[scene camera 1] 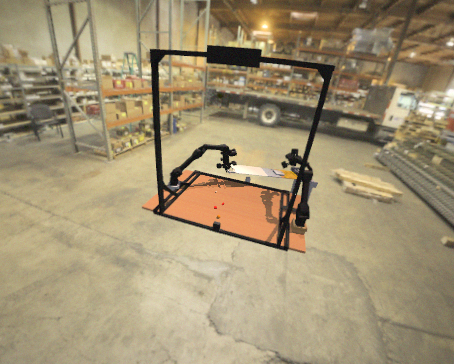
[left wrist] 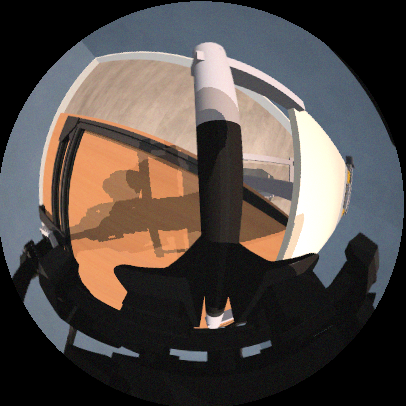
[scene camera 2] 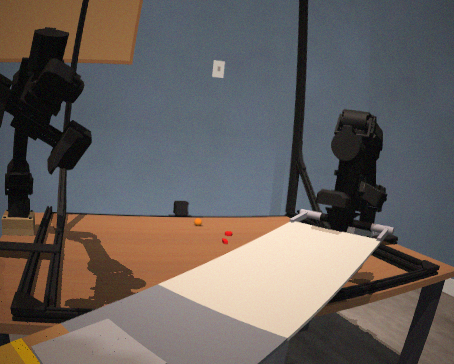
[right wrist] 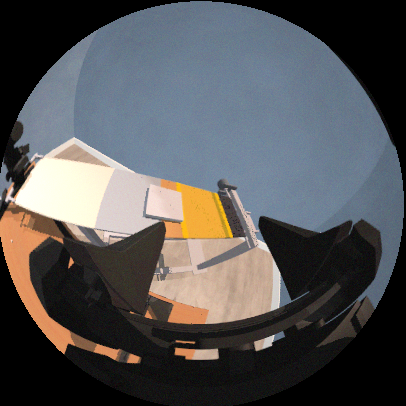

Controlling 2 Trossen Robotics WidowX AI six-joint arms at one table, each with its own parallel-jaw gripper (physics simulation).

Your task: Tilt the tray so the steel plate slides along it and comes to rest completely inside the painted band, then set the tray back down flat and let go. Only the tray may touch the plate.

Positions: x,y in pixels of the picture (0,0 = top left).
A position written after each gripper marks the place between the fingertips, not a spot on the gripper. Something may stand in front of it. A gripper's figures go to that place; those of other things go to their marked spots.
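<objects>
Left gripper (scene camera 2: pixel 336 243), 0.79 m from the lens. Right gripper (scene camera 2: pixel 23 154), 0.44 m from the lens. Steel plate (scene camera 2: pixel 105 334), 0.39 m from the lens, nearest to it of the things named here.
</objects>
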